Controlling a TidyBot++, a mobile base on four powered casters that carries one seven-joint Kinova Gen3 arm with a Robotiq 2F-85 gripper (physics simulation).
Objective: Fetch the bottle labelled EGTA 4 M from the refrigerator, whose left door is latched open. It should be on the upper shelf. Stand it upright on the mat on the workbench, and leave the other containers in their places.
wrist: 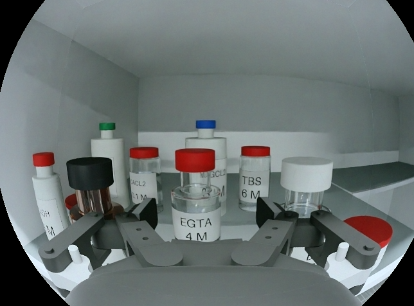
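Note:
The clear bottle labelled EGTA 4 M [196, 220], with a red cap, stands upright on the refrigerator shelf in the middle of the wrist view. The lower part of it is hidden behind the gripper's body. My gripper [206, 210] is open, with one fingertip to the left of the bottle and one to the right, and a gap shows on each side. The workbench and the mat do not show in this view.
A black-capped brown bottle [90, 182] stands close by the left finger, a white-capped jar [306, 175] by the right. Behind are the CACL2 bottle [145, 175], a blue-capped bottle [205, 145] and the TBS 6 M bottle [254, 175]. A red-lidded container [370, 230] is at lower right.

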